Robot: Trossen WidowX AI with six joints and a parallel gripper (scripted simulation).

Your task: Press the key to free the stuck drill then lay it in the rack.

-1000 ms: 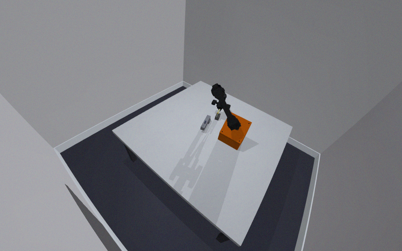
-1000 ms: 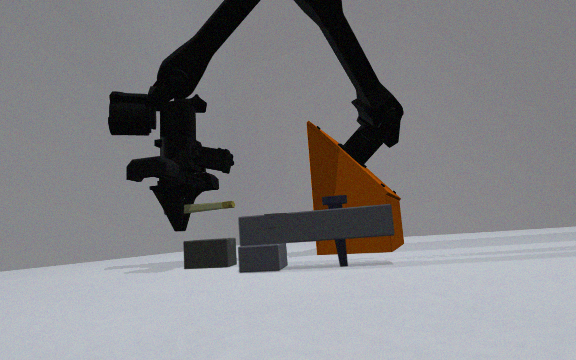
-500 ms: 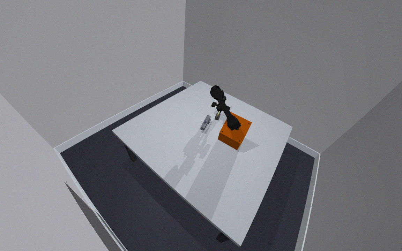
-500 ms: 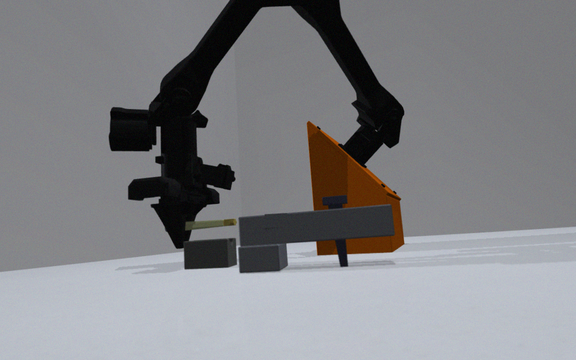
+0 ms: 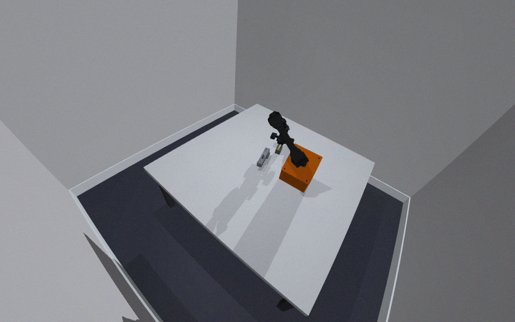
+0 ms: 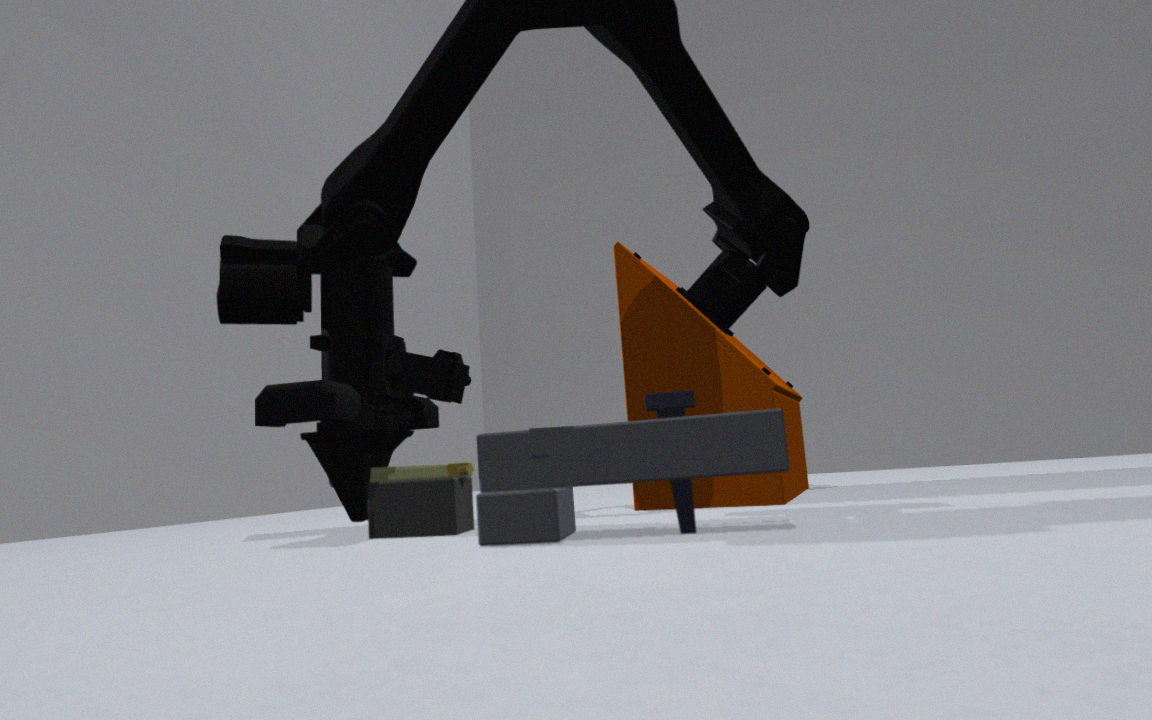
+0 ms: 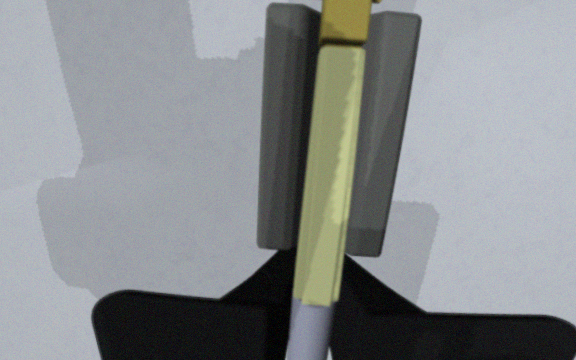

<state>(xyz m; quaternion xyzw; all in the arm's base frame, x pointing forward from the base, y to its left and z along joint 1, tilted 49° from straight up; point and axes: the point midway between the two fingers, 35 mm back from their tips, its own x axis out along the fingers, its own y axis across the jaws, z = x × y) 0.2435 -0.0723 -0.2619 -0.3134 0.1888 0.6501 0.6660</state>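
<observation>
Now: gripper tip 10 mm past the drill, 40 mm to the right of it and 30 mm below it. The rest, counted from my gripper tip: grey housing (40 mm ahead, 230 mm to the left, 30 mm above); then dark t-shaped key (40 mm ahead, 260 mm to the left, 40 mm above); then dark v-notched rack (10 mm behind, 50 mm to the left, 10 mm above).
</observation>
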